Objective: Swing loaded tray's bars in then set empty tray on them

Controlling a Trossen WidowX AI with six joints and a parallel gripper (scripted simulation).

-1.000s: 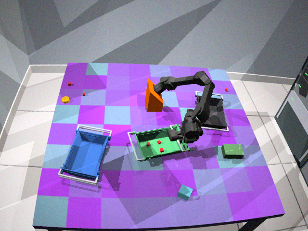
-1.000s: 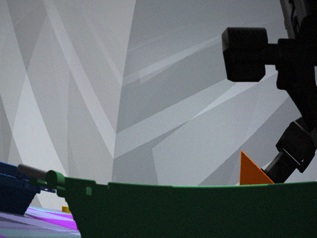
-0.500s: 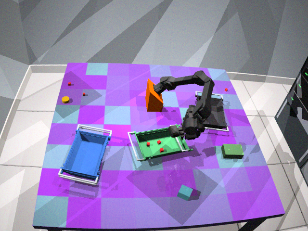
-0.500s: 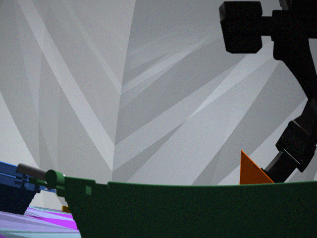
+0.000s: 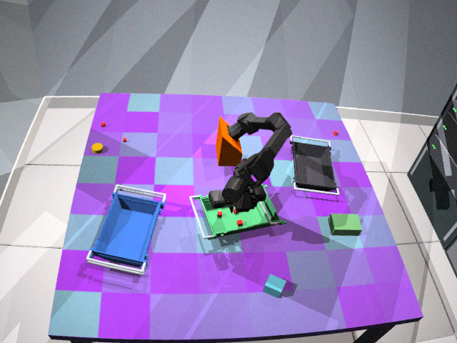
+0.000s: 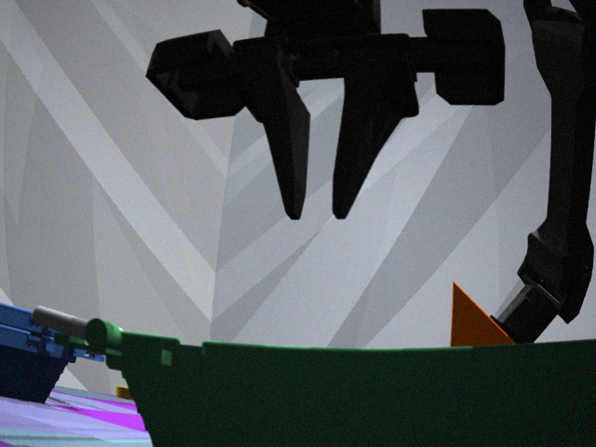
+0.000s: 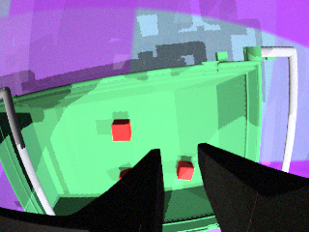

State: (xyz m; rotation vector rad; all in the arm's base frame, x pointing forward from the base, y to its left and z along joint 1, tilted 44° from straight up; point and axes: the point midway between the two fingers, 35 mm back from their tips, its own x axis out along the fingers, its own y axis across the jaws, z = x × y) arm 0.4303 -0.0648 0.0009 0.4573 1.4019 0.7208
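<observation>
Now: the black tray 31 cm behind my gripper tip, 40 cm to the left of it and 8 cm below it. Round my gripper tip: yellow disc: 44 cm behind, 54 cm to the right, 11 cm below; green block: 47 cm to the left, 10 cm below; blue-green block: 25 cm ahead, 12 cm to the left, 10 cm below.
</observation>
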